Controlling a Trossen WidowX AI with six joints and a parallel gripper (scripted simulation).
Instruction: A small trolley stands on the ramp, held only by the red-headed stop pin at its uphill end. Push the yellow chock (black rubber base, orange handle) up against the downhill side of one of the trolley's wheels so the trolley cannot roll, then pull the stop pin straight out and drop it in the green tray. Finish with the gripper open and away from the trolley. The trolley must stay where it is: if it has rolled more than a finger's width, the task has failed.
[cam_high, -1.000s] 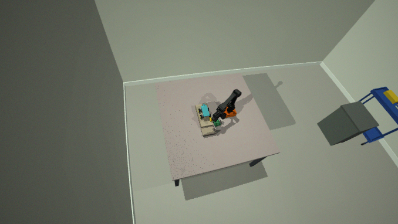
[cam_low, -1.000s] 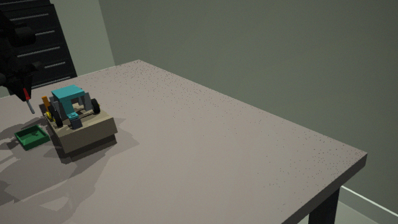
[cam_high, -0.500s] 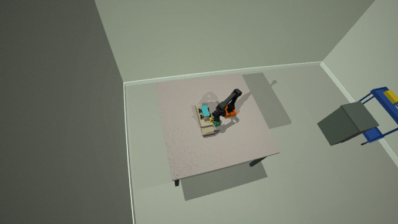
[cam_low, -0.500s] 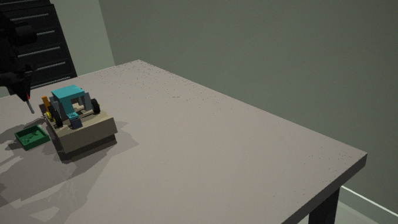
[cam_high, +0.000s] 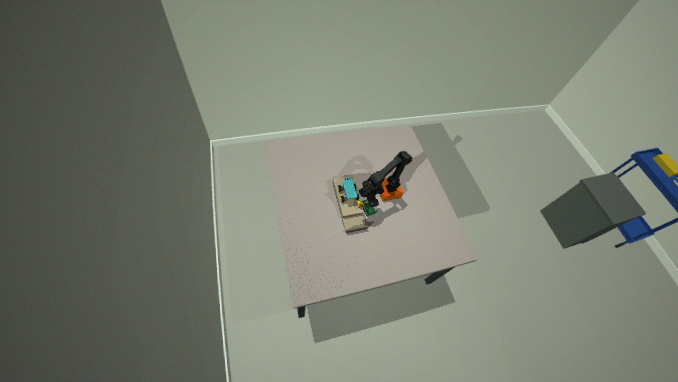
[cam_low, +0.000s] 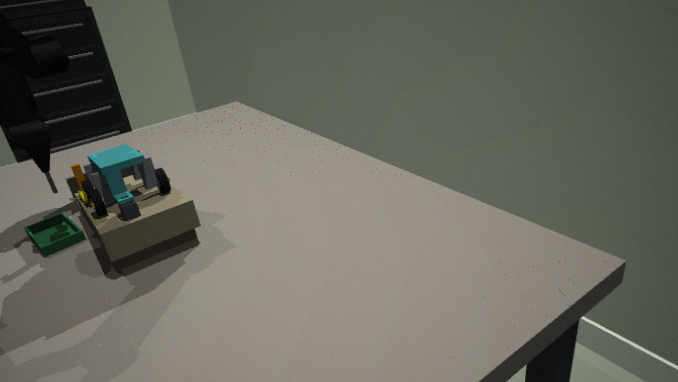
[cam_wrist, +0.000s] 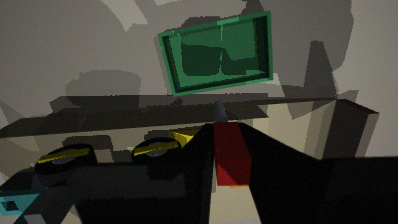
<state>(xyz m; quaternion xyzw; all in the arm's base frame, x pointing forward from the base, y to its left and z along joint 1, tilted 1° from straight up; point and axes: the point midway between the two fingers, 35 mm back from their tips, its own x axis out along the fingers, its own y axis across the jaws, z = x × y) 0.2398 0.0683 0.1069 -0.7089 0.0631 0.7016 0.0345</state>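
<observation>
Now: the yellow chock 5 cm below my gripper tip, 5 cm ahead of it and 2 cm to the right of it. The rest, counted from my gripper tip: teal trolley (11 cm to the right, 9 cm ahead, 2 cm below); then red-headed stop pin (right at my gripper tip).
</observation>
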